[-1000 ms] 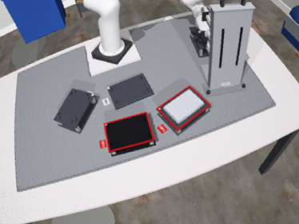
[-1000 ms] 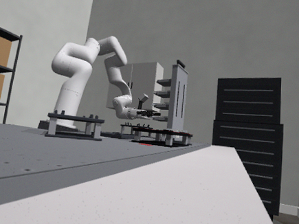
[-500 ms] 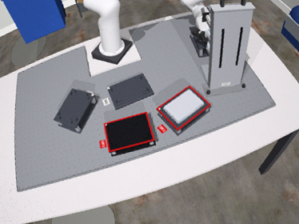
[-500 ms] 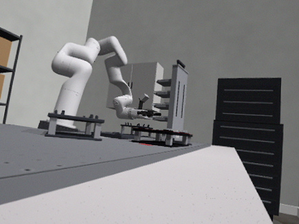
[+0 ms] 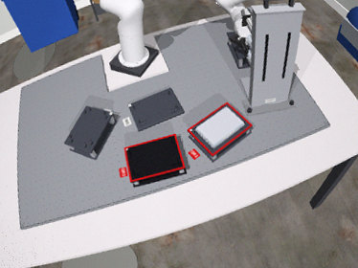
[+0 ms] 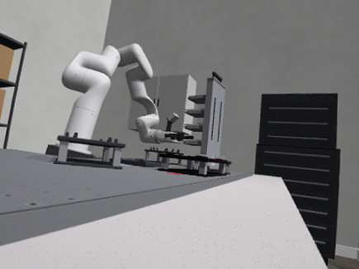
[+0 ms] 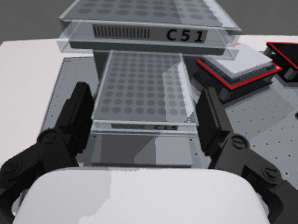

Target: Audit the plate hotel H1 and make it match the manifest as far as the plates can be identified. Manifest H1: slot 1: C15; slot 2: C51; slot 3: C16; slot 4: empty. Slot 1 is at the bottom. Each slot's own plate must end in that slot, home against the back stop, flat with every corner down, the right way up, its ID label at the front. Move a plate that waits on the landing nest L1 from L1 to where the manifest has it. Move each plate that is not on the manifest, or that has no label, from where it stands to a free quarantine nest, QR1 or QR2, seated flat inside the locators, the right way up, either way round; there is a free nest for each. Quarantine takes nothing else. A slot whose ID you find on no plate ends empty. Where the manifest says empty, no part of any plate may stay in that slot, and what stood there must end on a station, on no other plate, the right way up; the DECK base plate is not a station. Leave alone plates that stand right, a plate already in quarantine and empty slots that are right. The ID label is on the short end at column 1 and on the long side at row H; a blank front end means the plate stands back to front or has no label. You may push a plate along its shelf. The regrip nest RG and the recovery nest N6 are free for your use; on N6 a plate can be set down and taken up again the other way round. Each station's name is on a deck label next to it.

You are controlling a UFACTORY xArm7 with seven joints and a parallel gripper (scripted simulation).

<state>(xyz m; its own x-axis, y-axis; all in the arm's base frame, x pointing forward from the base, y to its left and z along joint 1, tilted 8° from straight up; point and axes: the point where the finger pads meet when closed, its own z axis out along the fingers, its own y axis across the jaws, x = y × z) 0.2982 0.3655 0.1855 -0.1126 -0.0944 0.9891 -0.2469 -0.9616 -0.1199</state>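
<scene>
Right now the plate labelled C16 is 13 cm above my hand, 5 cm ahead of it and 1 cm to the right of it. The rest, counted from my hand: RG label: 22 cm behind, 14 cm below, 6 cm to the left; then H1 label: 14 cm below, 9 cm to the left, 3 cm ahead; then white plate: 25 cm to the right, 17 cm ahead, 9 cm below.
</scene>
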